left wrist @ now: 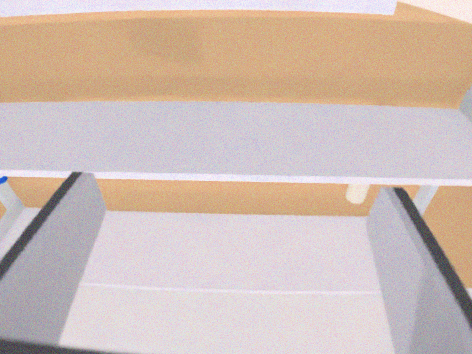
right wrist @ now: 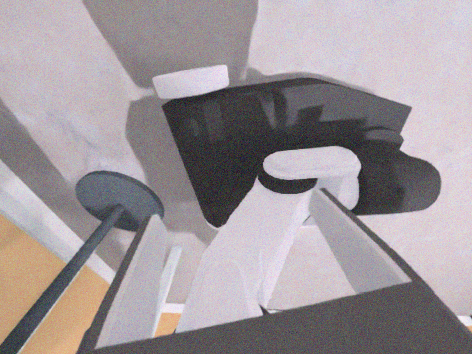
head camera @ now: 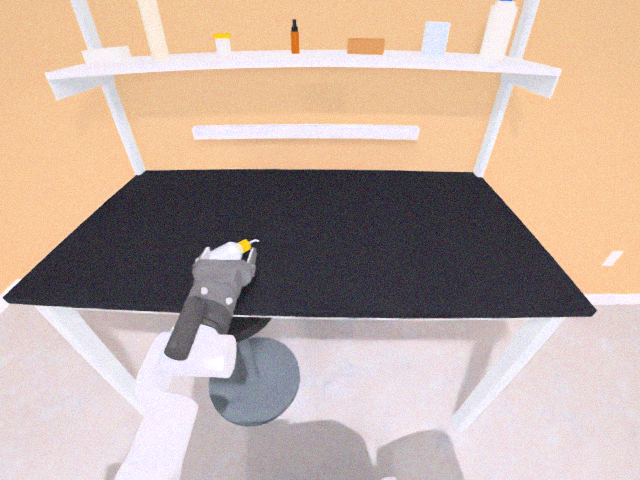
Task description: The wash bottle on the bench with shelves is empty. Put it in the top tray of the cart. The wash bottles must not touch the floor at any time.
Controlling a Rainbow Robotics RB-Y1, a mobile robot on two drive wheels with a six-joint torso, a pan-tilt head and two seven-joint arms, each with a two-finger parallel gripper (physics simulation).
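Frame: origin at the robot's base, x ahead, y left, z up, level; metres.
Seen in the pictures: left gripper, between the fingertips: (left wrist: 235, 198) (head camera: 231, 250); right gripper, between the fingertips: (right wrist: 239, 211).
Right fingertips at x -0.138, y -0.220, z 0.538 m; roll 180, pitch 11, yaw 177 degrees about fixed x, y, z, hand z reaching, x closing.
A point is followed by its place in that frame.
The wash bottle (head camera: 224, 252) @[x 0.458, y 0.201, z 0.973 m], white with a yellow cap and a thin pale nozzle, is at the left part of the black bench top (head camera: 361, 232) @[x 0.582, y -0.187, z 0.915 m]. It appears tilted, cap toward the right. The gripper partly hides it, so its contact with the bench cannot be told. My left gripper (head camera: 229, 254) @[x 0.393, y 0.163, z 1.032 m] (left wrist: 235, 198) @[x 0.393, y 0.163, z 1.032 m] is open; its fingers appear on both sides of the bottle in the head view. The bottle does not show in the left wrist view, and nothing is held. My right gripper (right wrist: 239, 211) @[x -0.138, y -0.220, z 0.538 m] is open and empty, beside the robot's own body. The cart does not show.
A white shelf (head camera: 320, 60) with several containers runs above the bench. A white bar (head camera: 305, 132) @[x 1.021, y -0.043, z 1.088 m] is on the wall below it. A stool with a dark seat (head camera: 250, 328) @[x 0.448, y 0.184, z 0.654 m] and round grey base (head camera: 255, 384) (right wrist: 120, 197) stands at the bench's front edge.
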